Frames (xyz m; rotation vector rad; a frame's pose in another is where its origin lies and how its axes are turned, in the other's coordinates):
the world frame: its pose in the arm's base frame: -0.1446 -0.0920 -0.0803 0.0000 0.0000 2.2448
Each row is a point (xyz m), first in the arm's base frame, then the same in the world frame.
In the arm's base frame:
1: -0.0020 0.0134 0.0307
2: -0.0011 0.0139 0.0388
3: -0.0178 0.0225 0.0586
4: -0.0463 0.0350 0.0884
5: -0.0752 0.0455 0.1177
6: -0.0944 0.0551 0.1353
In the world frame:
1: -0.0066 -0.1772 0.1110
2: -0.0068 -0.1782 0.1191
3: 0.0103 -0.1705 0.1389
4: 0.0379 -0.1561 0.1687
5: 0.0641 -0.1400 0.1980
6: 0.0836 -0.1310 0.2156

